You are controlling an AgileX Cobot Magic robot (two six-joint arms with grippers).
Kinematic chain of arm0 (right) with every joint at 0, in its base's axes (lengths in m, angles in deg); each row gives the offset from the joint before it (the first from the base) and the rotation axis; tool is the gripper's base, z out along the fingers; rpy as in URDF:
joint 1: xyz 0 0 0.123 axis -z
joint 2: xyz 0 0 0 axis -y
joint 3: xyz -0.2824 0 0.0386 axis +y
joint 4: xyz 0.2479 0 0.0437 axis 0.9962 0 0.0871
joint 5: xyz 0 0 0 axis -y
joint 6: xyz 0.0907 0 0.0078 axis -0.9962 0 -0.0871
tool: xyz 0 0 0 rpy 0 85 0
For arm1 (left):
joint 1: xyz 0 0 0.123 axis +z
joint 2: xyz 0 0 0 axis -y
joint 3: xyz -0.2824 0 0.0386 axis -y
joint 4: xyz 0.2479 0 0.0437 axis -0.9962 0 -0.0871
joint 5: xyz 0 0 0 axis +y
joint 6: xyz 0.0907 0 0.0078 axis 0.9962 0 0.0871
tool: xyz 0 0 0 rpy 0 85 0
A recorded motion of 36 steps. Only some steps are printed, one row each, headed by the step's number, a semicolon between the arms.
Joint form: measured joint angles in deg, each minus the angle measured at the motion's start. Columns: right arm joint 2, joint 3, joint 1, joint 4, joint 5, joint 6; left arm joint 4, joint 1, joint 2, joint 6, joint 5, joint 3.
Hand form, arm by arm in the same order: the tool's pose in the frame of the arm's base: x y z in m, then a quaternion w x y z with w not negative. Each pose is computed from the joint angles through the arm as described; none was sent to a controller.
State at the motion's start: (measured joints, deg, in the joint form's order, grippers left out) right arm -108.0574 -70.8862 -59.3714 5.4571 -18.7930 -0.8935; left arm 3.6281 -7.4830 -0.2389 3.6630 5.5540 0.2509
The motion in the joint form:
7: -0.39 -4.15 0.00 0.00 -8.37 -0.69; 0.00 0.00 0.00 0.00 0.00 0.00
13: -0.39 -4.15 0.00 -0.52 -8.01 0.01; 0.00 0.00 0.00 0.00 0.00 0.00
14: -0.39 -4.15 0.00 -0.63 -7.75 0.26; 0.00 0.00 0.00 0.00 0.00 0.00
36: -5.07 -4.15 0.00 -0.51 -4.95 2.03; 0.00 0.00 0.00 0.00 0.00 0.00
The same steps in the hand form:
7: 0.2047 0.3535 0.2036 0.23786 -0.43123 0.85180 0.17861; 0.0561 -0.0079 0.2056 0.70220 0.04883 0.70870 -0.04778
13: 0.2053 0.3536 0.2039 0.24323 -0.43881 0.84697 0.17586; 0.0561 -0.0079 0.2056 0.70220 0.04883 0.70870 -0.04778
14: 0.2055 0.3539 0.2042 0.24587 -0.44089 0.84514 0.17578; 0.0561 -0.0079 0.2056 0.70220 0.04883 0.70870 -0.04778
36: 0.2104 0.3615 0.1728 0.23551 -0.45401 0.84368 0.16315; 0.0561 -0.0079 0.2056 0.70220 0.04883 0.70870 -0.04778

